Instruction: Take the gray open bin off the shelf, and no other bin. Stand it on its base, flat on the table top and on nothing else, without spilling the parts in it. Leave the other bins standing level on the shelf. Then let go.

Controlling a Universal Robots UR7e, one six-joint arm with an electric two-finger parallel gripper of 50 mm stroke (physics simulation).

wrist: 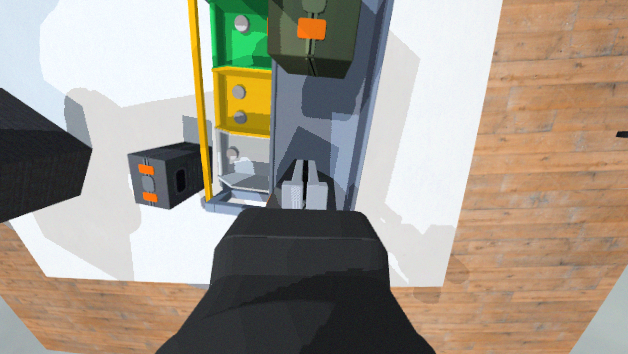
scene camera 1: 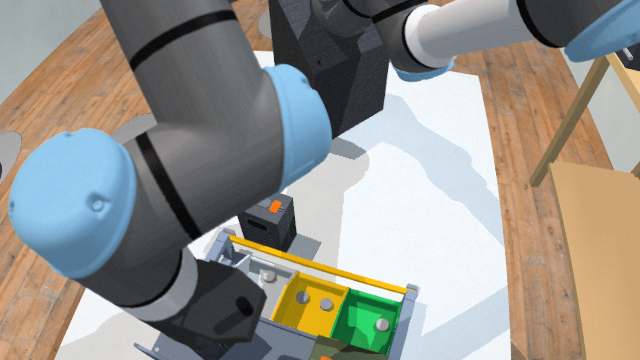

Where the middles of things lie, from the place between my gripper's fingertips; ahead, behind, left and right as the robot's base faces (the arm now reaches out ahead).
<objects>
The gray open bin (scene camera 1: 254,267) lies 190 mm below my hand, 110 mm behind it and 50 mm to the right of it. Also, from my hand: green bin (scene camera 1: 355,324): 190 mm below, 160 mm to the left, 110 mm behind; then yellow rail (scene camera 1: 337,272): 210 mm behind, 180 mm below, 40 mm to the left; then yellow bin (scene camera 1: 309,317): 190 mm below, 110 mm behind, 50 mm to the left.
</objects>
